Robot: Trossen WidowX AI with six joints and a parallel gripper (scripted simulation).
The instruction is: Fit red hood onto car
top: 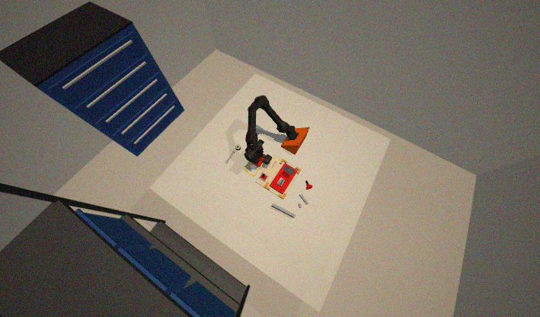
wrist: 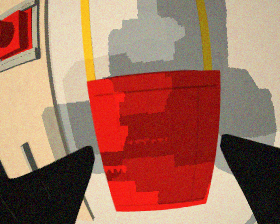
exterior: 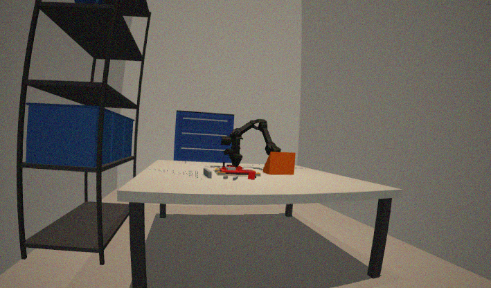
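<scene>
Now: the grey engine block 80 mm ahead of my gripper tip, 230 mm to the left of it and 10 mm above it. The rest, counted from my gripper tip: red hood (right at my gripper tip); then wrench-like tool (80 mm ahead, 190 mm to the right, 10 mm below).
</scene>
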